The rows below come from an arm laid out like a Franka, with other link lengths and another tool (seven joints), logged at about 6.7 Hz.
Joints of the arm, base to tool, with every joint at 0 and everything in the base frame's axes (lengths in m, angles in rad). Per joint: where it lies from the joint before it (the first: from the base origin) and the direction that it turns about. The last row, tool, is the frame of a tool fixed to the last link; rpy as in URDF.
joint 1: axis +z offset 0 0 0.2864
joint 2: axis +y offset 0 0 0
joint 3: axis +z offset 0 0 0.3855
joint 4: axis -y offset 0.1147 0 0
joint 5: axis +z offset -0.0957 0 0.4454
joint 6: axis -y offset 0 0 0
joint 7: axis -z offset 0.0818 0 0
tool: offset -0.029 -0.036 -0.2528 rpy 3.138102 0 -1.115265
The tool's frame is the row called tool.
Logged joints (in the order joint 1, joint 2, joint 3, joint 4, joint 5, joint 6, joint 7), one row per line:
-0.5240, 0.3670, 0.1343, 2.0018, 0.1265, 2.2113, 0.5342
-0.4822, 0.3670, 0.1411, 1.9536, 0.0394, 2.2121, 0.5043
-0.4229, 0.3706, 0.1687, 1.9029, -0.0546, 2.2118, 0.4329
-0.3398, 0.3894, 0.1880, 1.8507, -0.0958, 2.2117, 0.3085
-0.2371, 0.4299, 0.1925, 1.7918, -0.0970, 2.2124, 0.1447
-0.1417, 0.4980, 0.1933, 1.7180, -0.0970, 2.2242, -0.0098
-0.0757, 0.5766, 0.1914, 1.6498, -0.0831, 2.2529, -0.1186
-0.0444, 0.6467, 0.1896, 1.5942, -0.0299, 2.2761, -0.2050
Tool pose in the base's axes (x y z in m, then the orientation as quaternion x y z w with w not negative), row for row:
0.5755, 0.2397, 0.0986, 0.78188, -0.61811, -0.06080, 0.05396
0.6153, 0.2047, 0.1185, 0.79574, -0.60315, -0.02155, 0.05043
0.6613, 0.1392, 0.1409, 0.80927, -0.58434, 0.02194, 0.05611
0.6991, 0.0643, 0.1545, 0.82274, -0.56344, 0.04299, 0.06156
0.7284, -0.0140, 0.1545, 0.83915, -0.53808, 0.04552, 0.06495
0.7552, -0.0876, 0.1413, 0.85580, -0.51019, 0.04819, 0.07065
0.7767, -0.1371, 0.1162, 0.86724, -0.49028, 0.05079, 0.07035
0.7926, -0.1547, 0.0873, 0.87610, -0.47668, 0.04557, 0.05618
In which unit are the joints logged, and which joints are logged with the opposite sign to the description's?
The joints are logged in radians. Opposite sign: joint 1, joint 3, joint 4.
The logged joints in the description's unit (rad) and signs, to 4 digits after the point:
0.5240, 0.3670, -0.1343, -2.0018, 0.1265, 2.2113, 0.5342
0.4822, 0.3670, -0.1411, -1.9536, 0.0394, 2.2121, 0.5043
0.4229, 0.3706, -0.1687, -1.9029, -0.0546, 2.2118, 0.4329
0.3398, 0.3894, -0.1880, -1.8507, -0.0958, 2.2117, 0.3085
0.2371, 0.4299, -0.1925, -1.7918, -0.0970, 2.2124, 0.1447
0.1417, 0.4980, -0.1933, -1.7180, -0.0970, 2.2242, -0.0098
0.0757, 0.5766, -0.1914, -1.6498, -0.0831, 2.2529, -0.1186
0.0444, 0.6467, -0.1896, -1.5942, -0.0299, 2.2761, -0.2050

